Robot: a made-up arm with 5 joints.
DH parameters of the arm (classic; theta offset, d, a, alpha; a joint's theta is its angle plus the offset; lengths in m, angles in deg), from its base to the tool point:
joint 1: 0 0.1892 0 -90
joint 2: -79.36 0 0.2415 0
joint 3: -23.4 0 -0.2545 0
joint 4: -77.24 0 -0.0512 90
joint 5: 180 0.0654 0 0
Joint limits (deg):
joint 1: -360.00..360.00
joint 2: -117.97..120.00
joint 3: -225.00..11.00
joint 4: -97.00..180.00
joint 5: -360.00..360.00
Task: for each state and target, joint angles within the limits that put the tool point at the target. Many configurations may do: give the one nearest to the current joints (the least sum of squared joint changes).
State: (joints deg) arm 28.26 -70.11 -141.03 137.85 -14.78
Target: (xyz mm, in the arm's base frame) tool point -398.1 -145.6 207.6
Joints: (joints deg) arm 20.09 -113.44 -139.17 162.48 -14.78
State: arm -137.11 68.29 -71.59 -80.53 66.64
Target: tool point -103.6 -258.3 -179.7
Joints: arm -111.85 103.91 -85.95 -59.41 66.64
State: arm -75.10 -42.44 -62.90 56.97 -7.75
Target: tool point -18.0 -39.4 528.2
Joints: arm -114.55 -68.25 -58.32 63.09 -7.75
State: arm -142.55 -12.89 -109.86 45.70 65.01
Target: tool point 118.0 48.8 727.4
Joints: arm -157.53 -43.34 -127.45 41.74 65.01
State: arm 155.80 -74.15 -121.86 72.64 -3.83
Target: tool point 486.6 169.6 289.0
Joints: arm 199.22 -110.67 -131.77 78.25 -3.83
